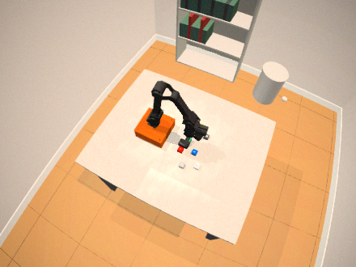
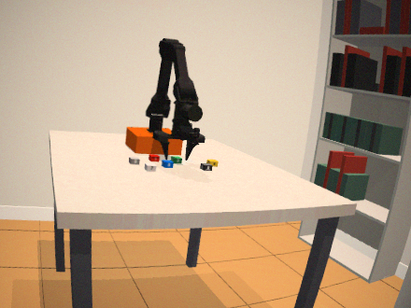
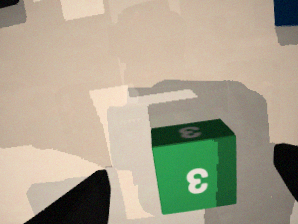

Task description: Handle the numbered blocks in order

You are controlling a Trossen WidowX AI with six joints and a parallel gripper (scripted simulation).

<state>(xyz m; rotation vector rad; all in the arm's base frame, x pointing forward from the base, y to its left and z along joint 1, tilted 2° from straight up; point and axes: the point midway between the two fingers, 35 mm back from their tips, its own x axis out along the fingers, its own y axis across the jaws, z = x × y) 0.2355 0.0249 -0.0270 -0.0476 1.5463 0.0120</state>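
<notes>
Now: the green block right at my gripper tip. From my gripper tip the other things lie so: black block 90 mm ahead, 80 mm to the left; blue block 70 mm ahead, 60 mm to the right; red block 10 mm behind, 80 mm to the right.
</notes>
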